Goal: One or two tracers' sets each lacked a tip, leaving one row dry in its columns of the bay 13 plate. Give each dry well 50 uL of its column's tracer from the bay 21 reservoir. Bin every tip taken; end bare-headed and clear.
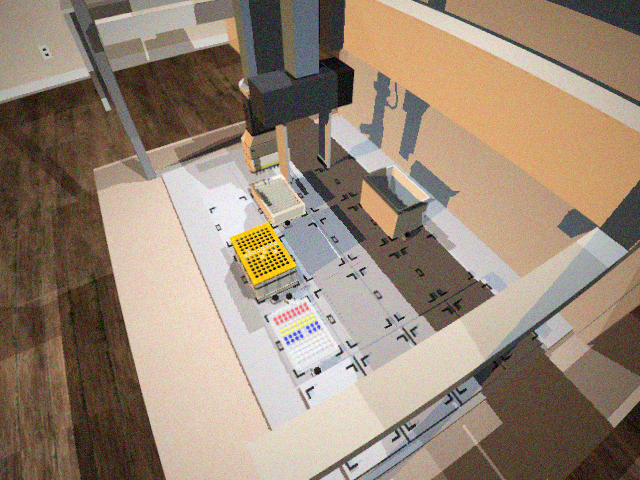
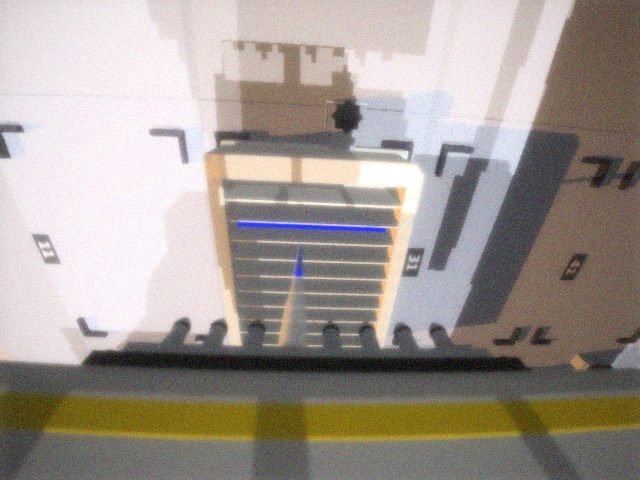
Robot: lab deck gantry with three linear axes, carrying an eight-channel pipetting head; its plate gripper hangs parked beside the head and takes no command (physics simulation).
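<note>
The robot's scene has a pipette tip (image 2: pixel 293 333) in it.
</note>
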